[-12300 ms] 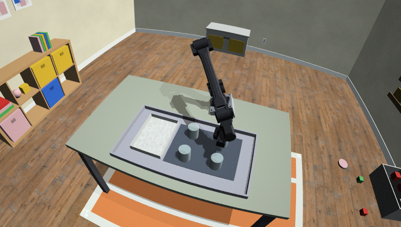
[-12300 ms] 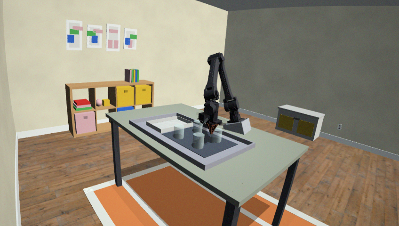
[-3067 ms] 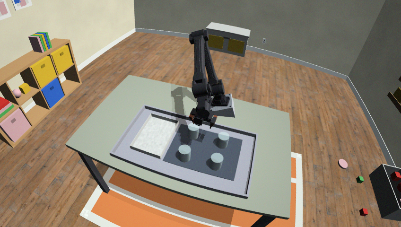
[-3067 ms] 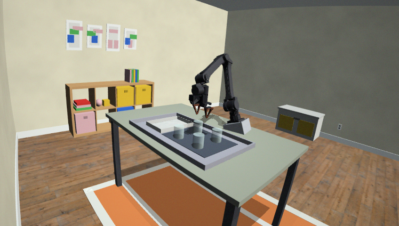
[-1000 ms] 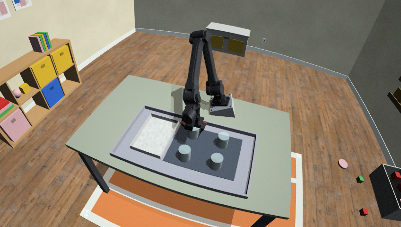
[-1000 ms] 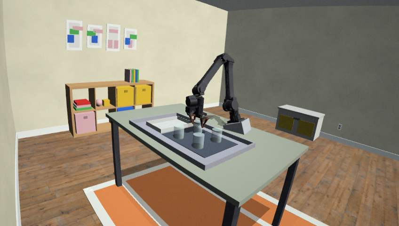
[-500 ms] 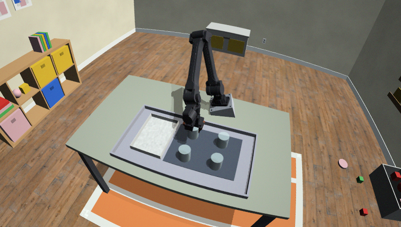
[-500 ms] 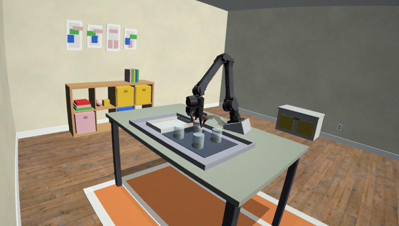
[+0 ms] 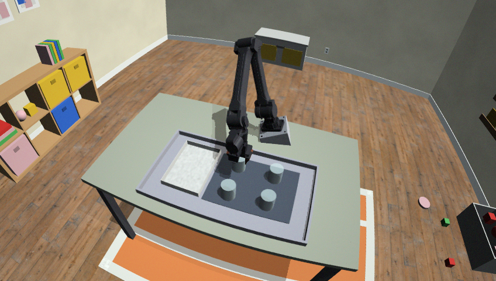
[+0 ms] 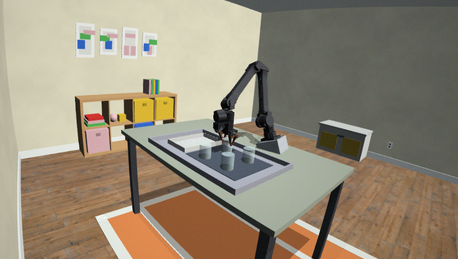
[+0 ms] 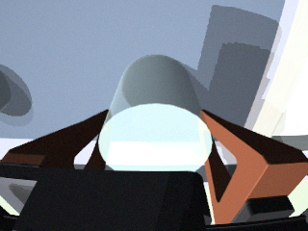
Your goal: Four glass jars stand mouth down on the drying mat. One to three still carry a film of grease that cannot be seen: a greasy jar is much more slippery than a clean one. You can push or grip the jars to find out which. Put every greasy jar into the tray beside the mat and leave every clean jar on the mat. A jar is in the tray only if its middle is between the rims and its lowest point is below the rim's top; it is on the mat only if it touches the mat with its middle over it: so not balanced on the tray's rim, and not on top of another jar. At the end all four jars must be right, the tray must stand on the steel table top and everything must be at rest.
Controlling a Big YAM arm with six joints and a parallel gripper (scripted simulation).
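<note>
The white tray is 9 cm ahead of my hand, 22 cm to the right of it and 5 cm below it. The rest, counted from my hand: dark drying mat 8 cm ahead, 10 cm to the left, 5 cm below.
</note>
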